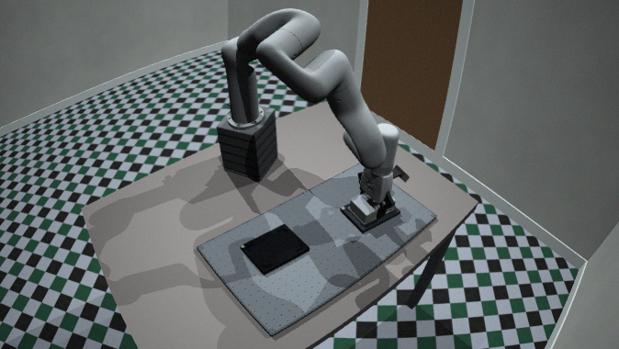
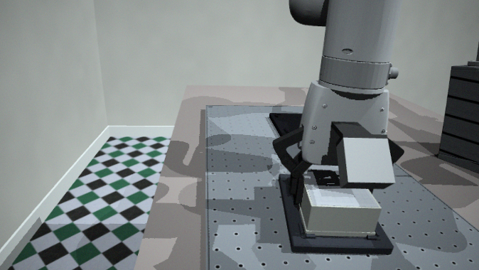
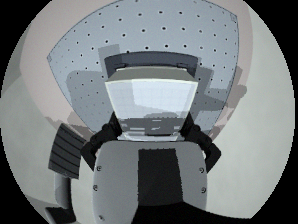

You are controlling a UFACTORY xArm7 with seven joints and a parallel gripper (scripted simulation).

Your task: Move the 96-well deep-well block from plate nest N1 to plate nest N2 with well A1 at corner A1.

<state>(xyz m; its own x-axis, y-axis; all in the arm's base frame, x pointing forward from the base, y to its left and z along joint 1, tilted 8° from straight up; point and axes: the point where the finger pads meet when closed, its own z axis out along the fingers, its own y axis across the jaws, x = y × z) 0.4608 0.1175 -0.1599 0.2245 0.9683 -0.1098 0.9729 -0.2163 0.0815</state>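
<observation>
Right now my hand is right at the 96-well deep-well block. Round my hand: plate nest N2: 90 mm behind, 330 mm to the right, 20 mm below; white A1 mark: 70 mm behind, 60 mm to the right, 20 mm below; plate nest N1: 20 mm below.
</observation>
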